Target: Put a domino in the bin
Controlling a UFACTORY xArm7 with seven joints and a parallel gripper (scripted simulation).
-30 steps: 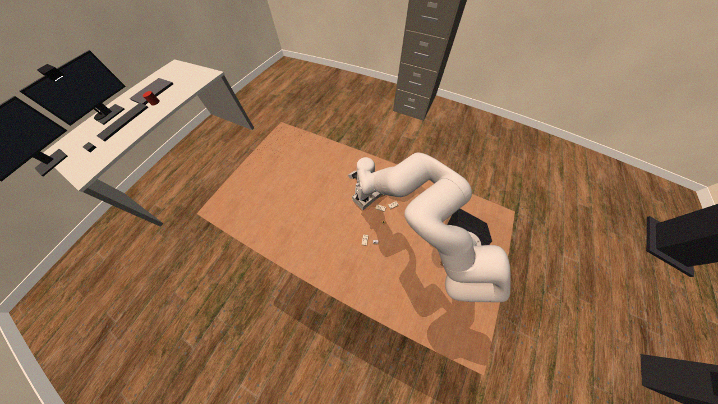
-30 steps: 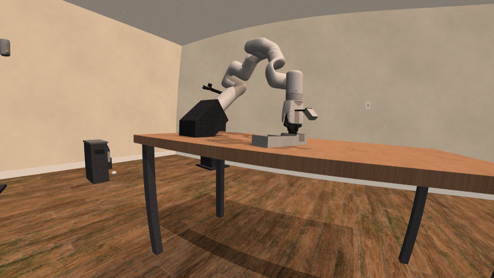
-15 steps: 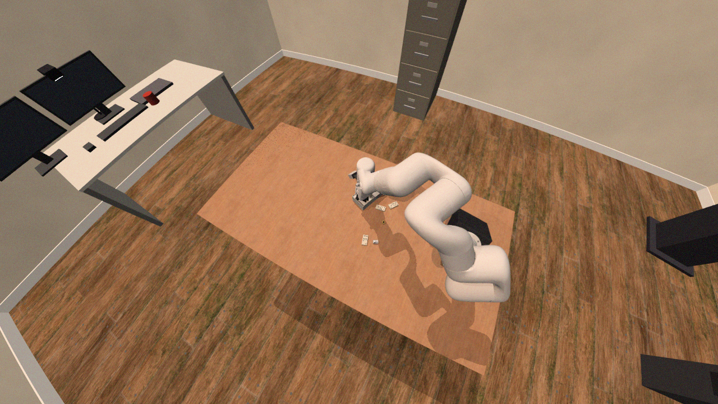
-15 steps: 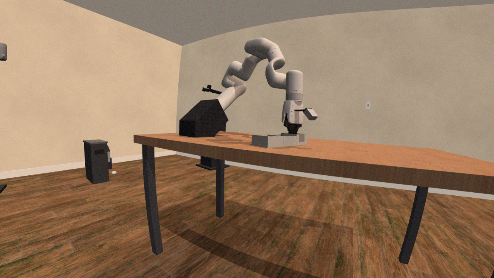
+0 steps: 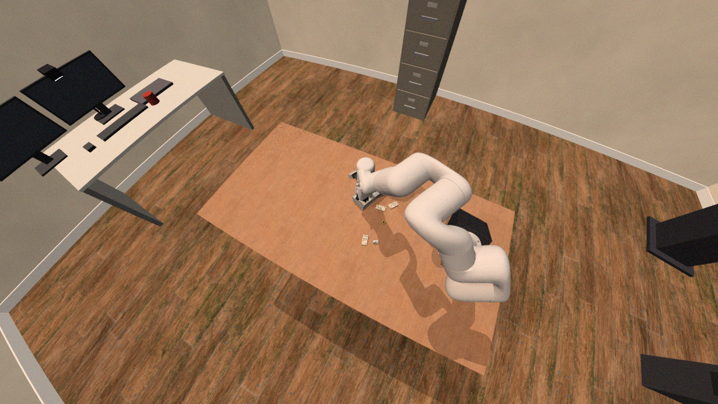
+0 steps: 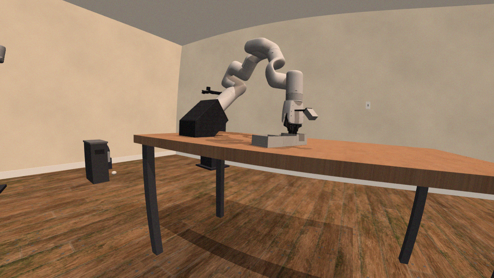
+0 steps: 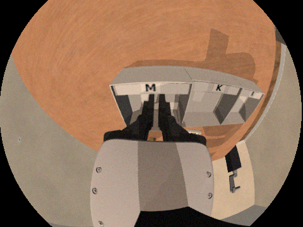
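Now: the domino 10 cm behind my hand, 3 cm below it and 1 cm to the right of it. From my hand the other things lie so: grey piece 18 cm behind, 15 cm to the left, 3 cm below; then ring 15 cm behind, 4 cm to the left, 3 cm below.
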